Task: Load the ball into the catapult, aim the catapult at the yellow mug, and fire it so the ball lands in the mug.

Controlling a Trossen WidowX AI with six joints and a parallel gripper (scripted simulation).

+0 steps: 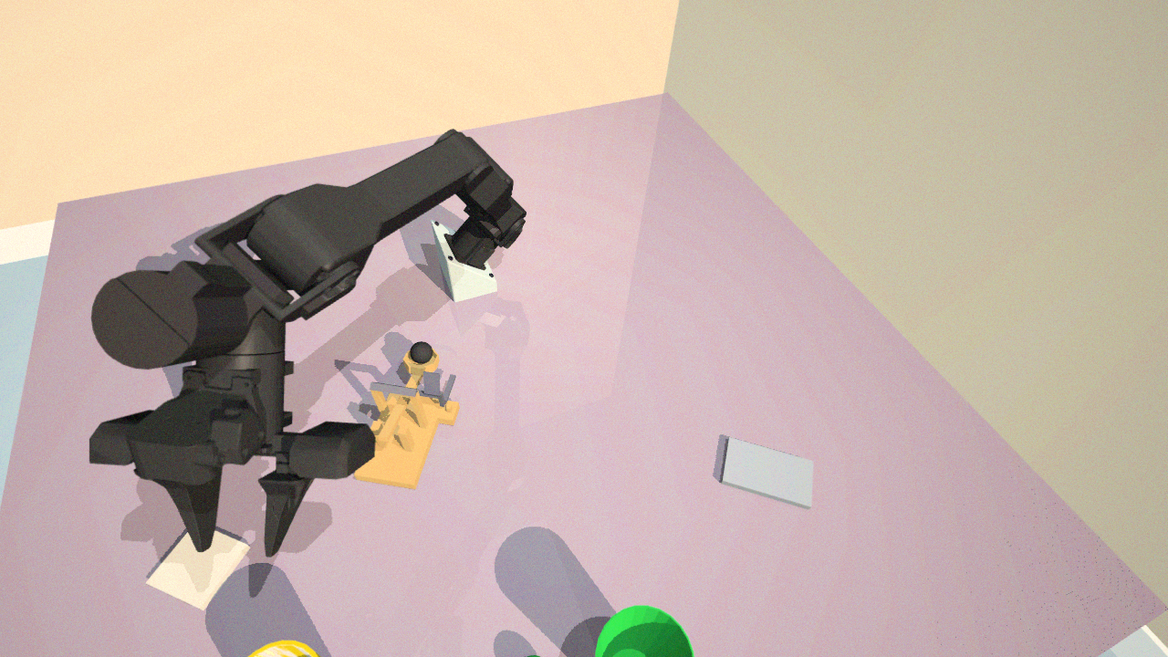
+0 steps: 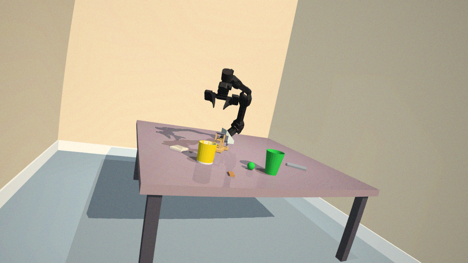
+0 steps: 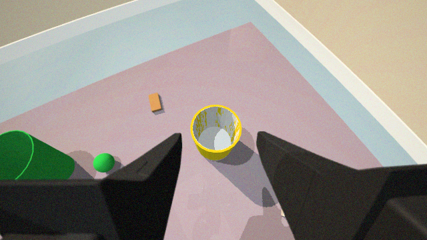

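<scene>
My gripper tip is now 29 cm past the black ball, 20 cm to the right of it and 21 cm above it. Round my gripper tip: green ball 15 cm ahead, 18 cm to the left, 25 cm below; then cream slab 14 cm behind, 13 cm to the right, 27 cm below; then yellow mug 6 cm ahead, 5 cm to the right, 24 cm below.
</scene>
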